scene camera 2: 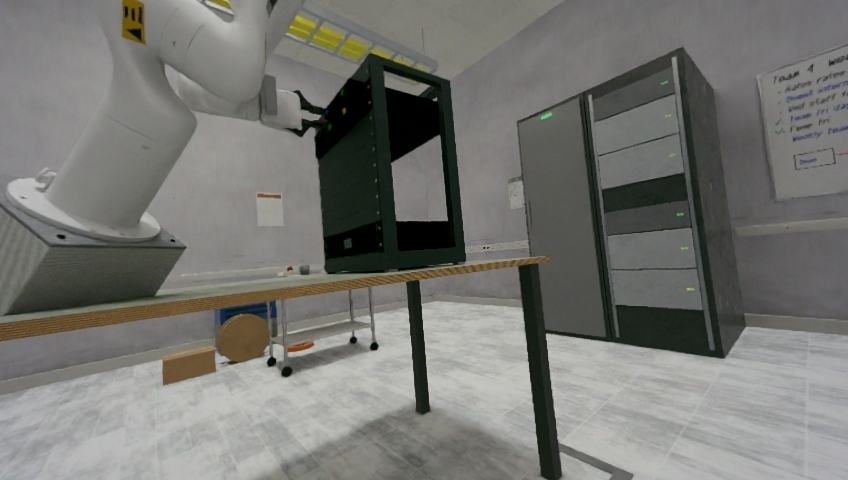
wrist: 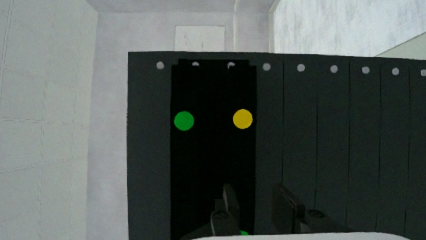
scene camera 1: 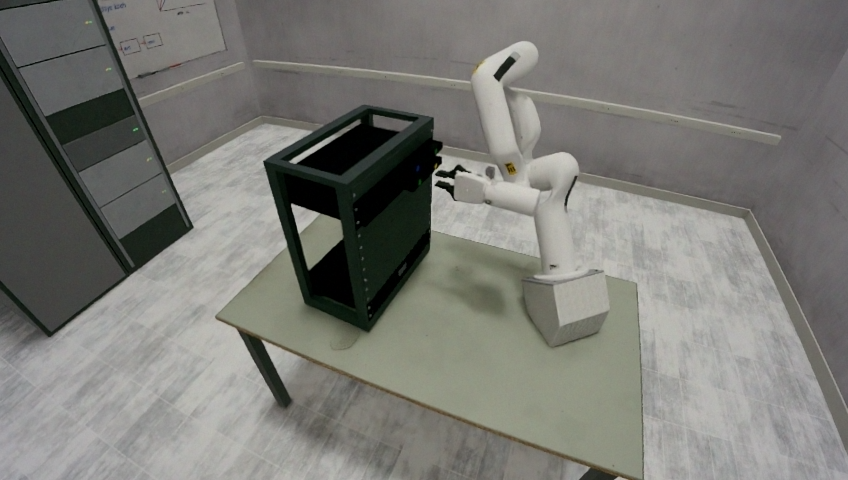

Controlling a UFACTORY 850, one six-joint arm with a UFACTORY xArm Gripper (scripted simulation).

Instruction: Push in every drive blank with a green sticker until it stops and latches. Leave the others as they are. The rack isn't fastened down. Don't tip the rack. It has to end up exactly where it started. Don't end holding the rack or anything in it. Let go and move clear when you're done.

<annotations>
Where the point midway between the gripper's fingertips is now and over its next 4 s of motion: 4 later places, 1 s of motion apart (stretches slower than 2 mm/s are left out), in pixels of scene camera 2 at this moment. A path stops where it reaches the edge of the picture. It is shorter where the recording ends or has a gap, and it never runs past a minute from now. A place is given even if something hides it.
My gripper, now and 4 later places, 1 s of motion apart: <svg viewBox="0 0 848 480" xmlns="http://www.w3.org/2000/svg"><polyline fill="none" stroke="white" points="324,118 315,123 330,125 334,126 338,127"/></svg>
</annotations>
